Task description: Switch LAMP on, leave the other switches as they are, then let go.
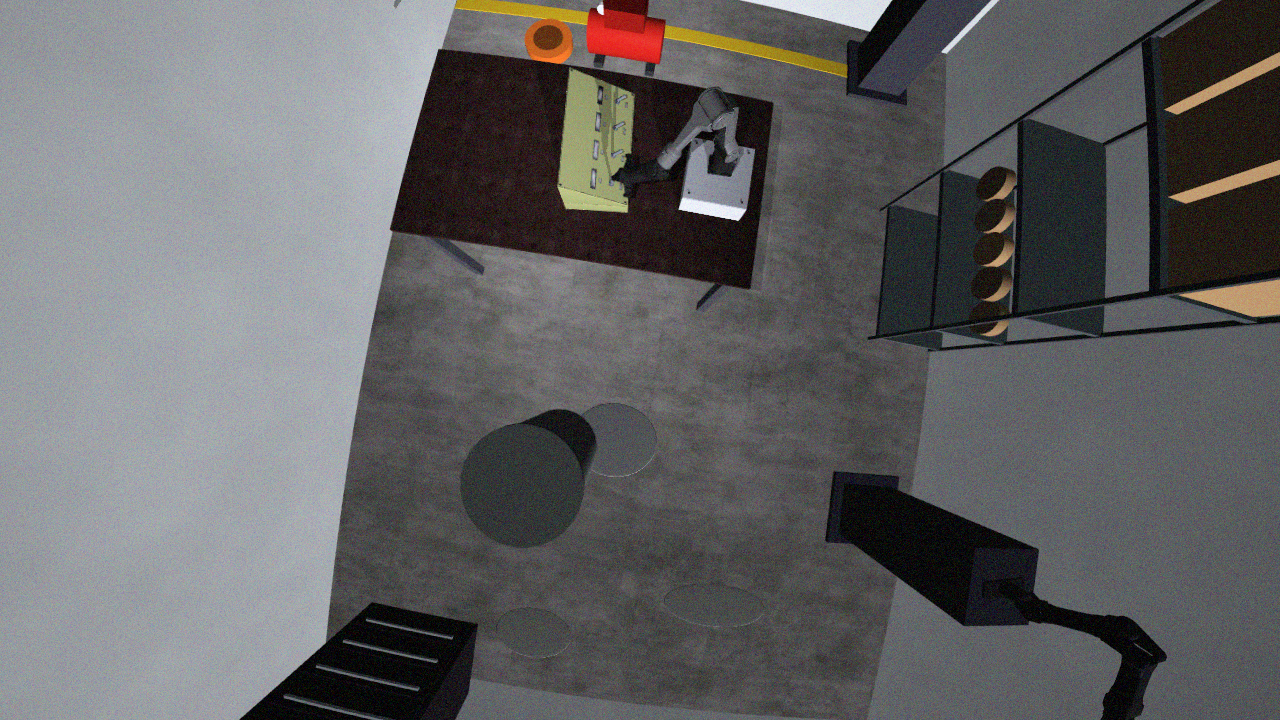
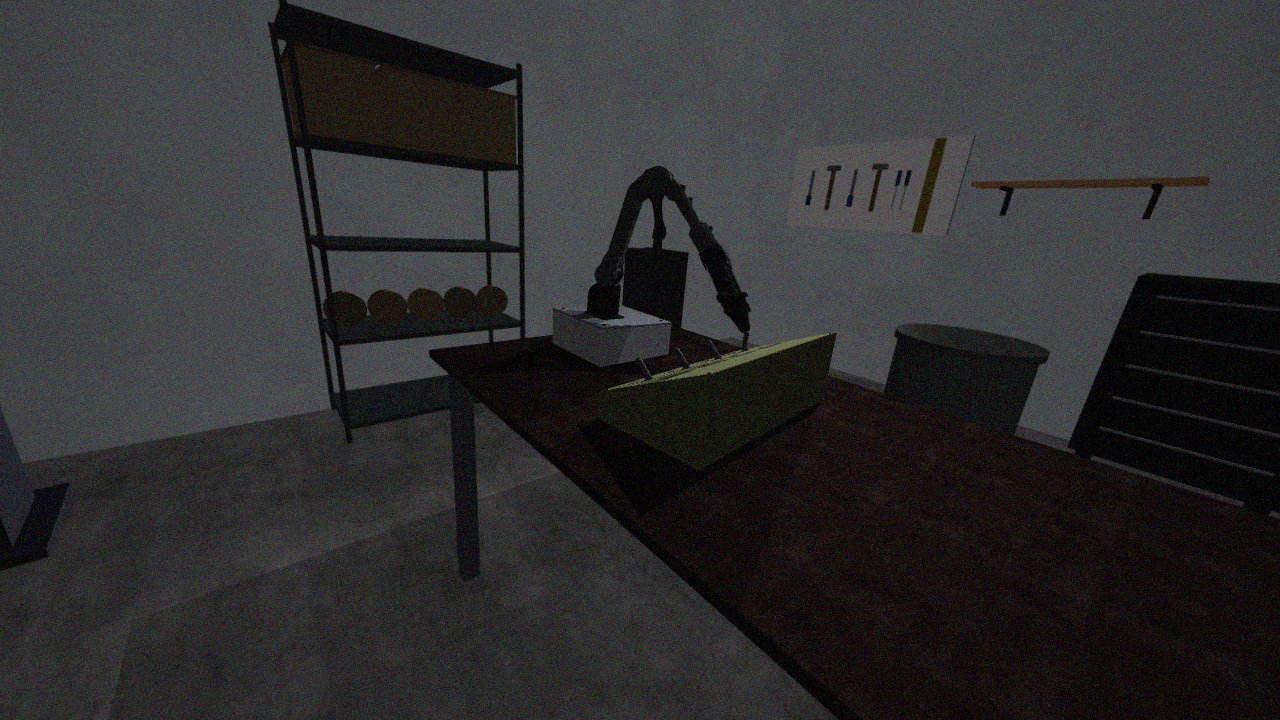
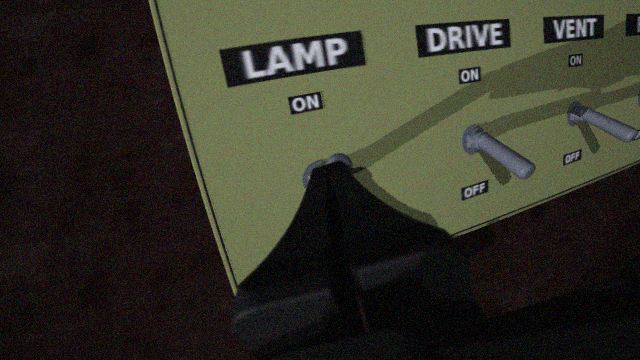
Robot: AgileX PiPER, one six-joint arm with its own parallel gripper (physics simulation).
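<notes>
A yellow-green sloped switch panel (image 1: 578, 134) (image 2: 760, 411) (image 3: 250, 150) stands on the table. My gripper (image 1: 619, 179) (image 2: 746, 327) (image 3: 332, 182) is shut, with its tips at the LAMP switch (image 3: 341, 160). The rounded end and the collar of that switch show just past the fingertips; the rest is hidden behind them, and I cannot tell how far its lever is tilted. The LAMP label (image 3: 294, 59) and its ON mark (image 3: 305, 103) lie above the tips. The DRIVE lever (image 3: 506, 155) and the VENT lever (image 3: 607, 122) point down and to the right, towards their OFF side.
The arm's white base box (image 1: 707, 198) (image 2: 581, 338) stands on the dark table (image 1: 483, 134) (image 2: 939, 537) behind the gripper. A red tank (image 1: 626, 40) and an orange ring-shaped object (image 1: 548, 55) are beyond the table's edge. A dark green drum (image 2: 957, 385) stands past the table.
</notes>
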